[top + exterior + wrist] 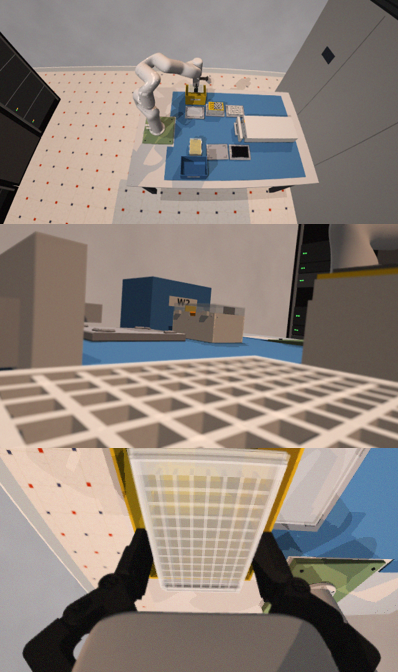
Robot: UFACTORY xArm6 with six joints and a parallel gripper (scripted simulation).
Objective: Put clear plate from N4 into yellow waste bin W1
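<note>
Right now the clear plate is 1 cm below my hand. Also, from my hand: white plate (35 cm ahead, 14 cm below, 13 cm to the right); then grey work nest N4 (51 cm to the right, 16 cm ahead, 15 cm below); then yellow waste bin W1 (12 cm below).
</note>
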